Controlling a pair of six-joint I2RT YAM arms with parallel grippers.
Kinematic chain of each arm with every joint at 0, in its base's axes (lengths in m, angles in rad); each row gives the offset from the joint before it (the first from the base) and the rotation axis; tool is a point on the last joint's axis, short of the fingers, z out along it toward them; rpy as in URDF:
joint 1: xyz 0 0 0.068 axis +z
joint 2: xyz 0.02 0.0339 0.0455 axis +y
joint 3: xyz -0.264 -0.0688 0 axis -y
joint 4: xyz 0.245 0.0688 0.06 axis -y
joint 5: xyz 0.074 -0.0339 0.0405 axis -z
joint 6: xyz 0.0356 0 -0.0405 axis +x
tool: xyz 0 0 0 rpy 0 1.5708 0
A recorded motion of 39 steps. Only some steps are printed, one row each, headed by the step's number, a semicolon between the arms.
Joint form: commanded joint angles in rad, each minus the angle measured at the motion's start. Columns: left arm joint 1, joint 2, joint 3, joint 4, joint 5, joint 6; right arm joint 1, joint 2, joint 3, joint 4, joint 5, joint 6.
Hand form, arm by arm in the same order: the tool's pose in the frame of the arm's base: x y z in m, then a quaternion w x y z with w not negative. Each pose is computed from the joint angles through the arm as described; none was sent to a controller.
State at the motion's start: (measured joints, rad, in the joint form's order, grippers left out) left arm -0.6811 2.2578 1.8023 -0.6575 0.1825 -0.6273; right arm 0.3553 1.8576 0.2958 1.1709 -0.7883 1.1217
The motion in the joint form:
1: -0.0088 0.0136 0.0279 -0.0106 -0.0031 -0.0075; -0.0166 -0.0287 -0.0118 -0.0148 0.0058 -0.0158
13: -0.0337 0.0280 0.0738 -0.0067 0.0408 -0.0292; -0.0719 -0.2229 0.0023 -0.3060 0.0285 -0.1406
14: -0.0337 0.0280 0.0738 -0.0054 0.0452 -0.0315; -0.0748 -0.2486 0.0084 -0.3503 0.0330 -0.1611
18: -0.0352 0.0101 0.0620 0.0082 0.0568 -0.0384; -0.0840 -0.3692 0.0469 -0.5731 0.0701 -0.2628
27: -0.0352 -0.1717 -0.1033 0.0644 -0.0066 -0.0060; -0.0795 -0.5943 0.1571 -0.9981 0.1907 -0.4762
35: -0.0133 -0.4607 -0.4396 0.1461 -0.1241 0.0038; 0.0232 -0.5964 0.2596 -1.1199 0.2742 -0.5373
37: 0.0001 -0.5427 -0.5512 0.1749 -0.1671 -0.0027; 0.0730 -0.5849 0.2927 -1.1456 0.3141 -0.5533
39: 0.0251 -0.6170 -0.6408 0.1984 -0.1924 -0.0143; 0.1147 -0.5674 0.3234 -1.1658 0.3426 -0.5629
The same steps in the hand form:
1: 0.3707 -0.3142 0.1673 0.12599 0.04719 0.96865 -0.20885; 0.2233 0.1053 0.0878 0.17711 0.09026 0.79137 0.57812
13: 0.3676 -0.3294 0.1747 0.12076 0.05546 0.96205 -0.23832; 0.2245 0.0909 0.1072 0.20442 0.08869 0.81046 0.54175
14: 0.3675 -0.3296 0.1748 0.11959 0.05495 0.96170 -0.24044; 0.2246 0.0901 0.1102 0.20740 0.08568 0.81371 0.53622
18: 0.3656 -0.3295 0.1805 0.12238 0.05483 0.95867 -0.25094; 0.2250 0.0869 0.1256 0.22287 0.07179 0.83124 0.50419
27: 0.3431 -0.3070 0.2157 0.17386 0.06508 0.95114 -0.24673; 0.2212 0.0834 0.1674 0.26823 0.02671 0.86333 0.42661
35: 0.2990 -0.2517 0.2333 0.22595 0.04268 0.95025 -0.21012; 0.2242 0.1080 0.1878 0.27342 -0.02267 0.87443 0.40013
37: 0.2855 -0.2321 0.2298 0.23894 0.02663 0.95129 -0.19297; 0.2241 0.1202 0.1928 0.27514 -0.04209 0.87782 0.38981
39: 0.2762 -0.2122 0.2287 0.25061 0.00530 0.95040 -0.18414; 0.2244 0.1312 0.1963 0.27338 -0.05759 0.88056 0.38282

